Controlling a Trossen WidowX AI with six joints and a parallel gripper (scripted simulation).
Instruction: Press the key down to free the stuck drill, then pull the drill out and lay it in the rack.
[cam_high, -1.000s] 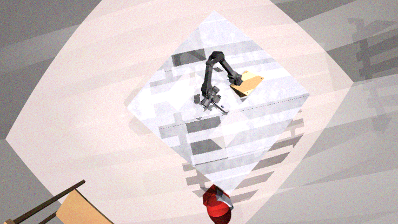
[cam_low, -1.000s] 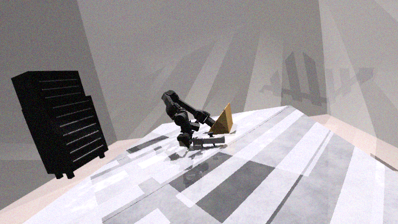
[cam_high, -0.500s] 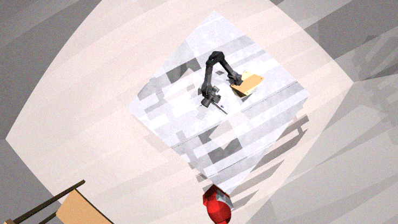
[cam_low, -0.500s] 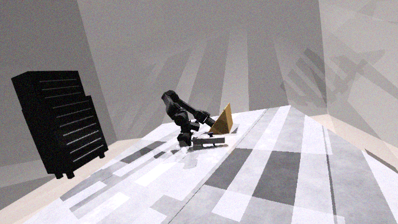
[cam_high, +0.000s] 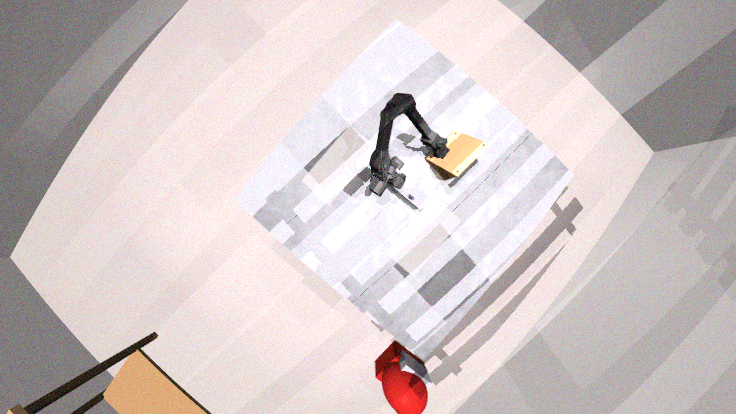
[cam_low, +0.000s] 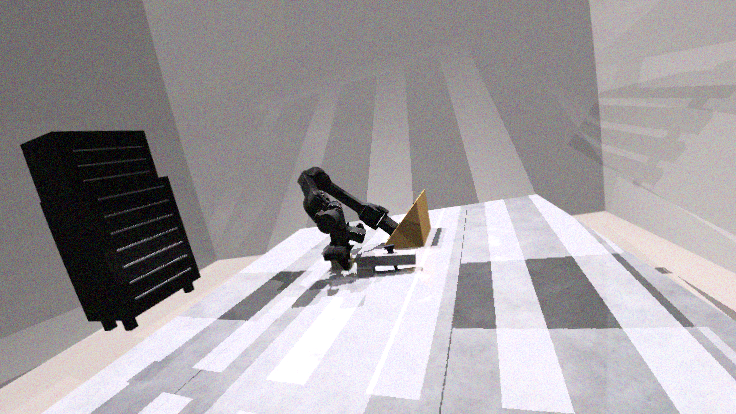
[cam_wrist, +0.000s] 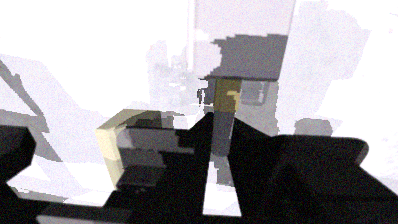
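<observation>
Right now my gripper tip is 5 cm to the right of the drill and 3 cm below it. From my gripper tip the other things lie so: dark key (15 cm to the left, 3 cm above); olive block (7 cm behind, 4 cm to the right).
</observation>
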